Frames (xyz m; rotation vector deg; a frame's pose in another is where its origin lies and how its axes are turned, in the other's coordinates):
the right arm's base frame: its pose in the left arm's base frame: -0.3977 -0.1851 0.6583 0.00 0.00 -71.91
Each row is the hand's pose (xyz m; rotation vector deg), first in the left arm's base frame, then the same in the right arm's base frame.
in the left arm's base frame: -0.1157 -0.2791 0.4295 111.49 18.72 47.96
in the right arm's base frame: 0.1769 0.2389 -0.2288 91.44 93.01 90.14
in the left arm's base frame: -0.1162 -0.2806 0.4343 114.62 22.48 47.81
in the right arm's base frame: 0.1782 0.2379 -0.2240 91.66 98.47 87.86
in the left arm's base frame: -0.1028 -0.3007 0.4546 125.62 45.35 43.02
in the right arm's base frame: 0.2015 0.2444 -0.2037 84.95 125.03 73.07
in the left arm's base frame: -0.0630 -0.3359 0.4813 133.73 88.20 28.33
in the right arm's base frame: 0.2473 0.2713 -0.1770 60.96 161.85 40.46
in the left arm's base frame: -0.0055 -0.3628 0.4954 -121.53 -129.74 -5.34
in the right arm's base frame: 0.2907 0.3176 -0.1629 -22.01 -174.84 -2.34
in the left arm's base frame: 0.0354 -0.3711 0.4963 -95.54 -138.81 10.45
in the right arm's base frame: 0.3113 0.3539 -0.1620 4.30 -174.06 18.75
